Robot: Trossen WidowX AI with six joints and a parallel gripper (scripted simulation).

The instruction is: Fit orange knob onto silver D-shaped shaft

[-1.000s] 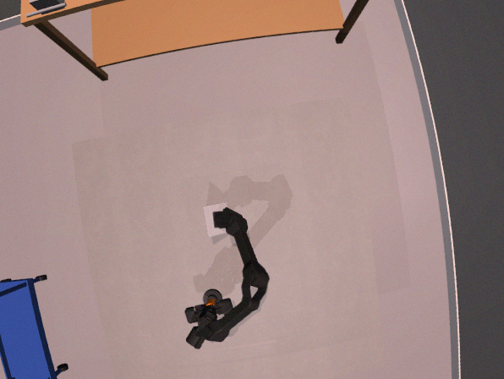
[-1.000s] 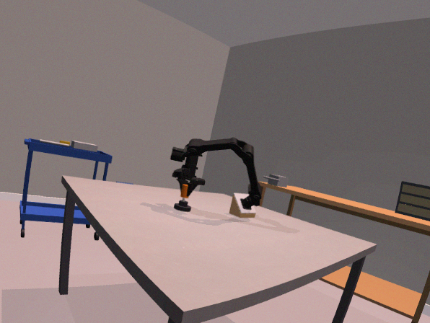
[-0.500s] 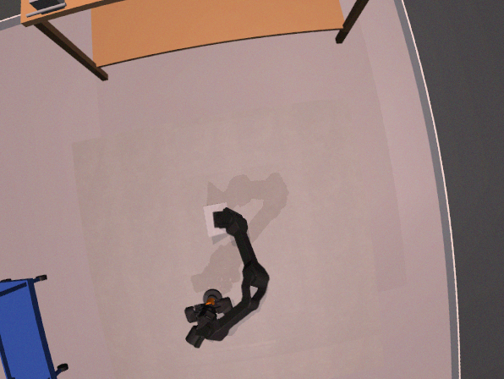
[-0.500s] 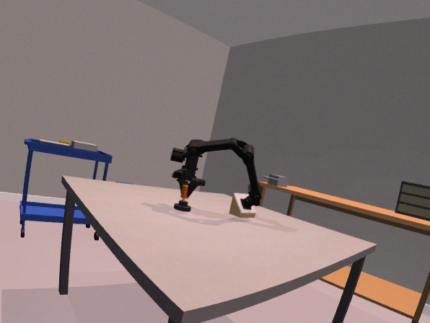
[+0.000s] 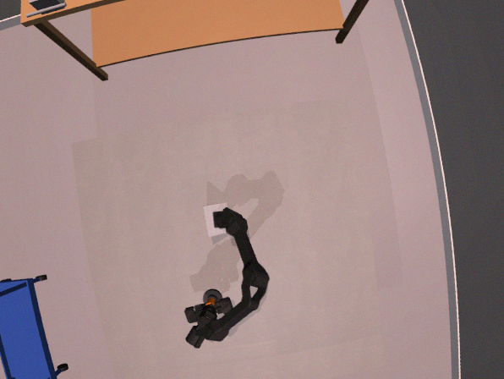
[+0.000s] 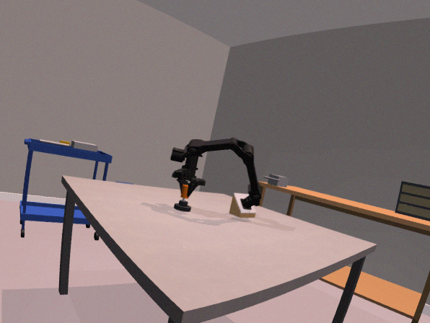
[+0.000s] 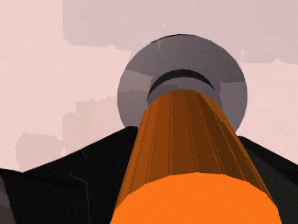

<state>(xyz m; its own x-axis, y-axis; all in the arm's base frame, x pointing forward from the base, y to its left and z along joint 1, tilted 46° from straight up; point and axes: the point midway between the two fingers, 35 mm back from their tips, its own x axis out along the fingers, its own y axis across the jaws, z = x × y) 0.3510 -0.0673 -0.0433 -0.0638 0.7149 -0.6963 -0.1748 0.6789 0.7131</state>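
My gripper tip is 4 cm above the round dark pedestal. From my gripper tip the other things lie so: orange knob 3 cm above.
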